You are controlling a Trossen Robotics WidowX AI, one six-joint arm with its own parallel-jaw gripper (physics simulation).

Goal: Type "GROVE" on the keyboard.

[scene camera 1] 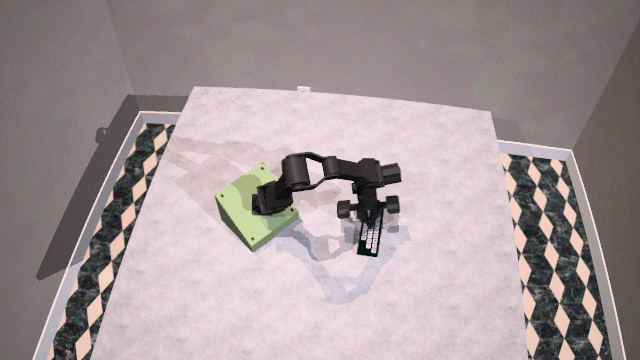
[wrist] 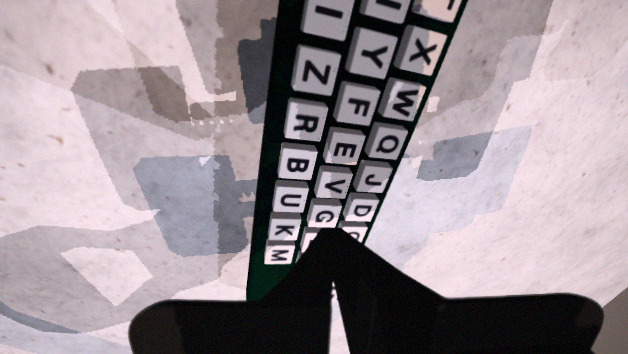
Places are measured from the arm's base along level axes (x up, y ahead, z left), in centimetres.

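Pixels of known places: gripper, fingertip midpoint: (scene camera 1: pixel 370 228) (wrist: pixel 330 237); arm's base at its link origin: (scene camera 1: pixel 262 205).
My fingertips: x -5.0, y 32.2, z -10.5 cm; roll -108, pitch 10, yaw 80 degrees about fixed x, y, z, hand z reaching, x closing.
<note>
Ahead of a thing's pixels: the offset from my fingertips to its middle. "spot": to the spot under its first point. Level surfaces: height alone.
The keyboard {spot: dx -2.2, dy -2.6, dz -7.9 cm} (scene camera 1: pixel 367 254) (wrist: pixel 261 277) is a narrow dark green board with rows of pale, black-lettered keys, lying on the table. My gripper (scene camera 1: pixel 370 225) (wrist: pixel 330 237) is shut and empty, pointing down over the keyboard. In the wrist view its tips show just below the G key {dx -1.7, dy +0.1, dz -0.2 cm} (wrist: pixel 325 215) and beside the partly hidden O key {dx -1.7, dy +1.3, dz -2.1 cm} (wrist: pixel 354 234). The V key {dx -1.7, dy +0.7, dz +1.5 cm} (wrist: pixel 333 183), E key {dx -1.7, dy +1.3, dz +3.2 cm} (wrist: pixel 344 147) and R key {dx -1.7, dy -0.1, dz +4.7 cm} (wrist: pixel 306 120) show farther up. The fingers hide the keys at the near end. Whether the tips touch a key cannot be told.
The arm stands on a light green sloped block (scene camera 1: pixel 235 200) to the left of the keyboard. The pale table {dx -3.1 cm} (scene camera 1: pixel 200 310) extends around both, with arm shadows across it. A small white wall plate (scene camera 1: pixel 303 89) shows behind the table's back edge.
</note>
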